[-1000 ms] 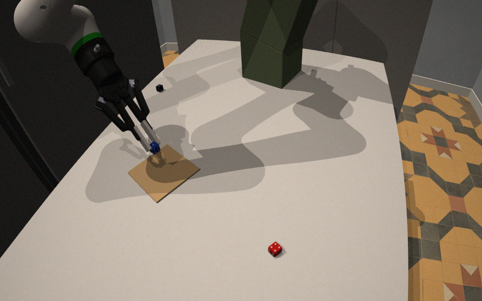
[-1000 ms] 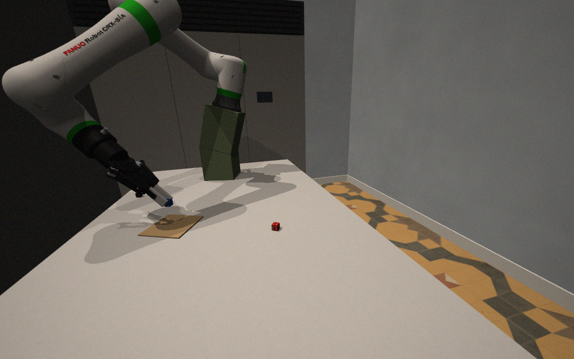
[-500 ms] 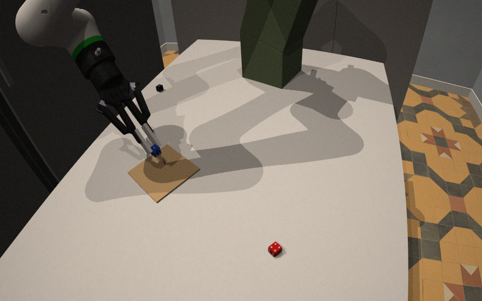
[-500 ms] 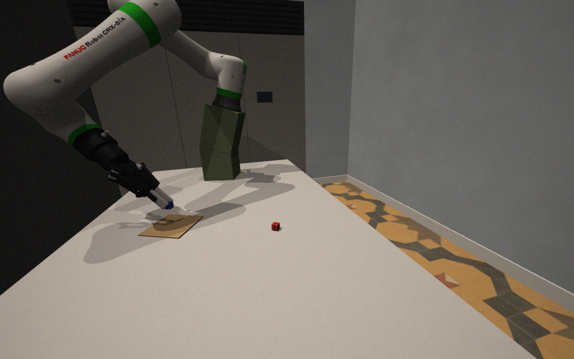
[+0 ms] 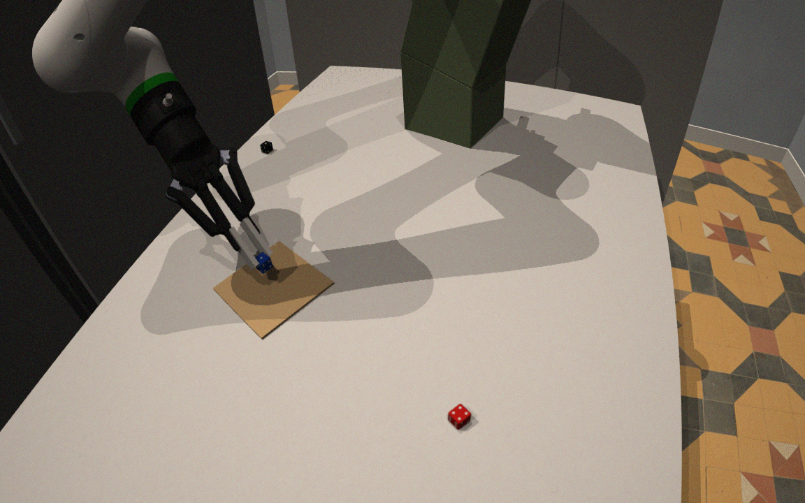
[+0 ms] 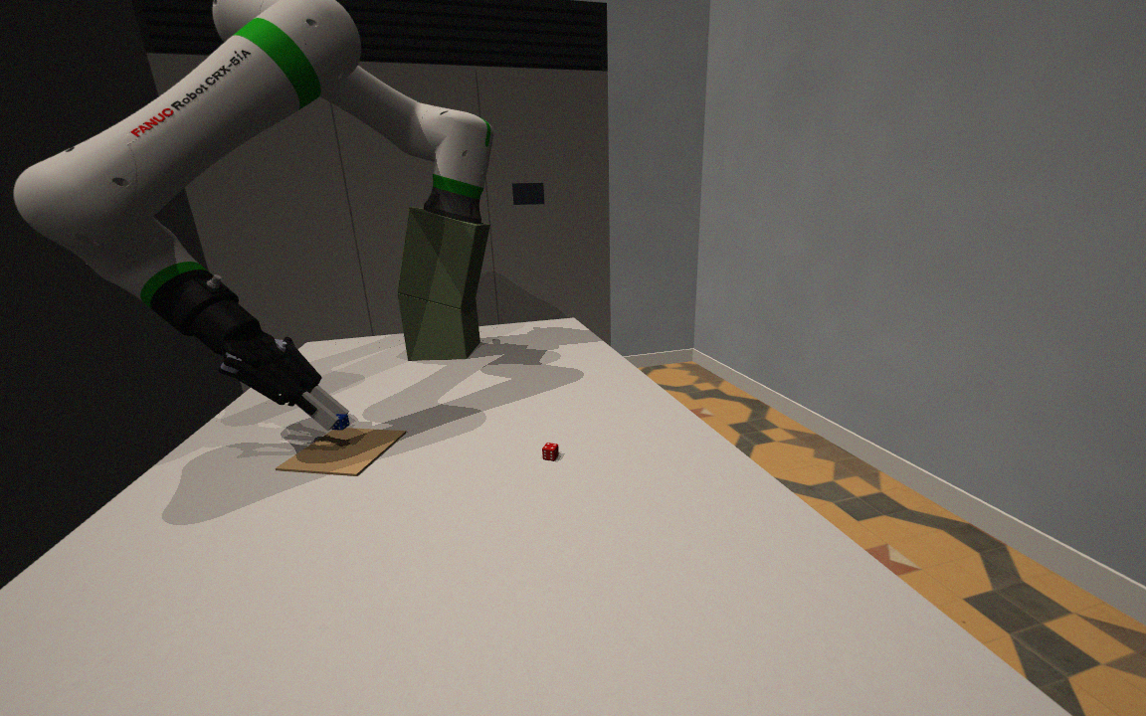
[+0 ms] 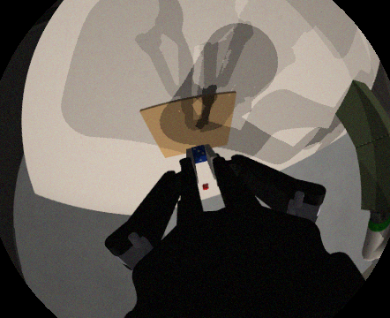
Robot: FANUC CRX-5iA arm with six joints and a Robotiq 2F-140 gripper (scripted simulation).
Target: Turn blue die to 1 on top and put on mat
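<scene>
Right now my hand is 10 mm short of the mat, 20 mm to the right of it and 70 mm above it. The rest, counted from my hand: blue die (10 mm ahead, 20 mm to the left, 20 mm below); red die (130 mm ahead, 350 mm to the left, 70 mm below); black die (330 mm behind, 200 mm to the right, 70 mm below).
</scene>
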